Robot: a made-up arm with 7 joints.
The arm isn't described. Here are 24 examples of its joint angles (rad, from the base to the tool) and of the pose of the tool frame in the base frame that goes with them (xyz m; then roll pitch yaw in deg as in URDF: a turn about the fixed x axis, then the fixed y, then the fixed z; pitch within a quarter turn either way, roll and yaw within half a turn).
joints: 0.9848 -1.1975 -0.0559 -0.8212 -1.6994 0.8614 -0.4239
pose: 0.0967 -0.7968 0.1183 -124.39 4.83 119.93
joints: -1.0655 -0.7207 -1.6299 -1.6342 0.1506 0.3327 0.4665
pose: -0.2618 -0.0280 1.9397 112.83 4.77 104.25
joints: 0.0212 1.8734 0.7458 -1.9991 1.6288 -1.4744 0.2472
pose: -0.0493 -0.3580 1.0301 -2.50 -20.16 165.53
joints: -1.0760 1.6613 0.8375 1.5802 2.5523 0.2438 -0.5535
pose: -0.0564 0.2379 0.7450 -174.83 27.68 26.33
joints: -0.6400 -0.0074 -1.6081 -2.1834 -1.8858 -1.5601 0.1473
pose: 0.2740 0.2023 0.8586 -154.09 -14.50 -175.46
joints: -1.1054 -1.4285 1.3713 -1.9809 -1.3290 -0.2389 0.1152
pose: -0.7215 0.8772 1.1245 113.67 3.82 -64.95
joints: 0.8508 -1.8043 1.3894 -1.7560 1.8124 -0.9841 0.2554
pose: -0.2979 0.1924 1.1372 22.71 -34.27 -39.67
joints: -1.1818 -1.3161 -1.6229 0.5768 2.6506 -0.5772 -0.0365
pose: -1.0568 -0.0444 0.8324 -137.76 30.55 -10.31
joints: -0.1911 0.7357 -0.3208 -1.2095 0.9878 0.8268 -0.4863
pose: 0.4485 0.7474 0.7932 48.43 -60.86 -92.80
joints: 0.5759 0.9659 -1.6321 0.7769 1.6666 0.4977 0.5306
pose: -0.0735 0.1357 0.4099 -128.05 -65.97 -140.85
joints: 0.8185 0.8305 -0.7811 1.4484 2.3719 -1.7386 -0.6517
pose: 0.6114 -0.2677 0.8626 -157.62 46.69 155.48
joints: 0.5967 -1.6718 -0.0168 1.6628 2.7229 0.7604 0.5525
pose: -0.4622 0.2573 0.4271 -128.08 9.67 -156.92
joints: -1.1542 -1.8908 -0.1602 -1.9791 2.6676 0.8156 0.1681
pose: -0.7745 -0.0424 1.0895 147.82 -26.85 14.33
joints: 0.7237 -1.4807 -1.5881 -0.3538 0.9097 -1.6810 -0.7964
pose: -0.7589 -0.3989 0.6367 -11.60 65.61 -49.28
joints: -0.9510 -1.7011 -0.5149 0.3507 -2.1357 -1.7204 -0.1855
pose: -0.8900 0.4631 1.0006 129.69 -27.16 -61.91
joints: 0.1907 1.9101 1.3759 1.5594 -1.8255 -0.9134 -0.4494
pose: 0.3511 -0.1940 1.3761 52.88 66.87 -80.16
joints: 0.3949 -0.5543 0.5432 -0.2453 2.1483 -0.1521 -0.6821
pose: -0.0488 -0.0464 0.7556 173.88 -48.58 167.77
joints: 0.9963 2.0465 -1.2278 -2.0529 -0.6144 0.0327 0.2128
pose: 0.2572 -0.1994 1.7113 107.66 48.51 -44.78
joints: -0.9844 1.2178 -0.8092 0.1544 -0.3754 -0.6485 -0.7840
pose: 0.0051 0.7019 0.6105 -29.27 66.68 38.33
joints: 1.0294 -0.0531 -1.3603 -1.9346 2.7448 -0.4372 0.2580
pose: -0.1840 -0.2359 -0.1315 -37.13 41.49 3.10
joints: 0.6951 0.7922 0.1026 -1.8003 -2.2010 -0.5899 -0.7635
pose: 0.2580 -0.5408 0.9004 -178.13 7.31 81.98
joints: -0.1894 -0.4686 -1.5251 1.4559 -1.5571 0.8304 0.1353
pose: 0.2908 -0.2250 0.4938 -56.94 21.56 -115.33
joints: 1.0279 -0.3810 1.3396 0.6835 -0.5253 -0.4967 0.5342
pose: -0.6907 -1.2017 0.2878 -19.69 -65.72 -167.25
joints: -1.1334 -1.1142 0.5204 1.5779 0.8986 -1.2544 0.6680
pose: -0.3466 0.4855 1.3796 92.48 4.10 168.67
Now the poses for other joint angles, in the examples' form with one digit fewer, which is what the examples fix.
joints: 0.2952 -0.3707 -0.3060 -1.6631 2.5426 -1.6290 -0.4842
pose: -0.238 -0.222 0.868 -79.0 46.3 -8.5
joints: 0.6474 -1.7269 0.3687 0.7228 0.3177 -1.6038 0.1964
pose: -0.857 -0.553 0.892 39.6 -60.5 69.4
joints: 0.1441 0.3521 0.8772 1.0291 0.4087 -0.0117 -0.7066
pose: -0.193 -0.523 0.730 -39.8 -51.8 164.2
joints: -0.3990 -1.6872 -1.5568 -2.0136 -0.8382 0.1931 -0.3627
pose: -1.244 0.103 1.242 30.1 42.4 60.2
